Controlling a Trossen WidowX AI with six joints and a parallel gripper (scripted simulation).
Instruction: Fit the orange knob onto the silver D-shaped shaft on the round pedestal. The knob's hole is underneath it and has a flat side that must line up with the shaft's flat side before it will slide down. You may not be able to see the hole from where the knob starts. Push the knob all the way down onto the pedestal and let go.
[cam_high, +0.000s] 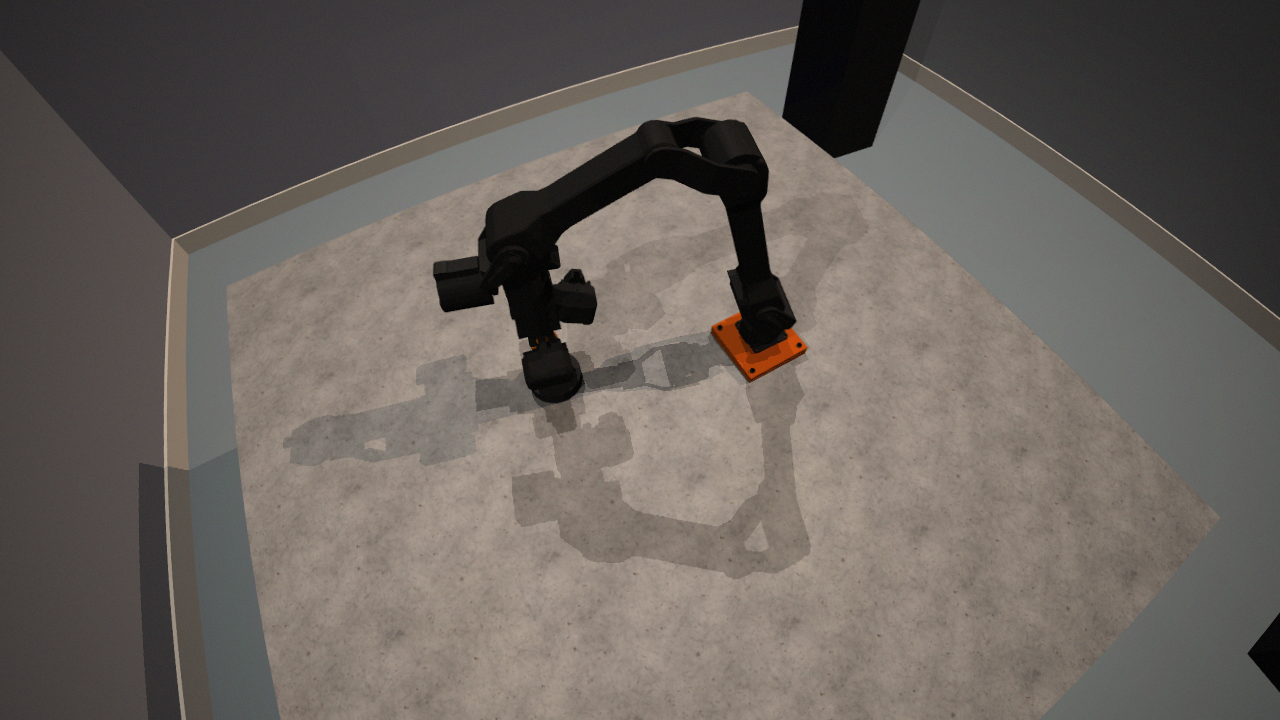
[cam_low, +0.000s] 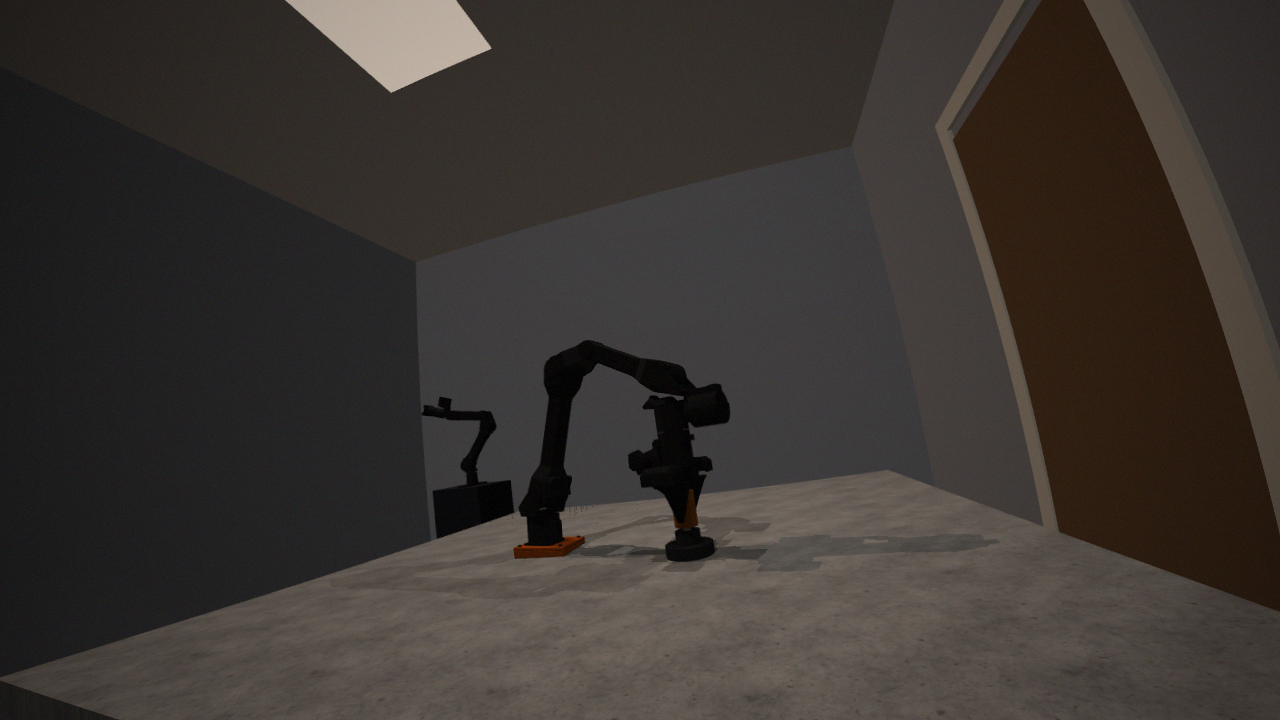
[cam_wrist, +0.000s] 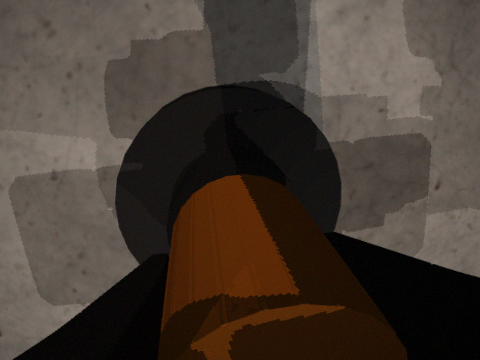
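Now: the round black pedestal 3 cm below my gripper tip. The rest, counted from my gripper tip: orange knob: 3 cm above.
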